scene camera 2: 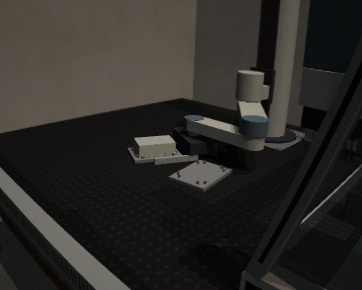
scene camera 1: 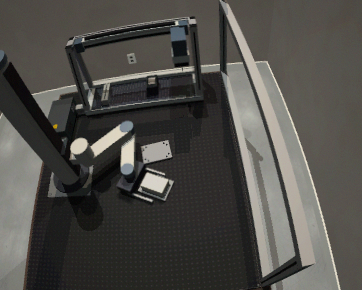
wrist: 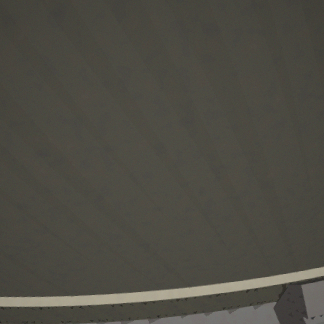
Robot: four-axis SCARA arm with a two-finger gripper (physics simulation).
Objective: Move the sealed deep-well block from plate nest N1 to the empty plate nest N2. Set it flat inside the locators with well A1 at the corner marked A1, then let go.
The pictures show: a sealed deep-well block and a plate nest N2.
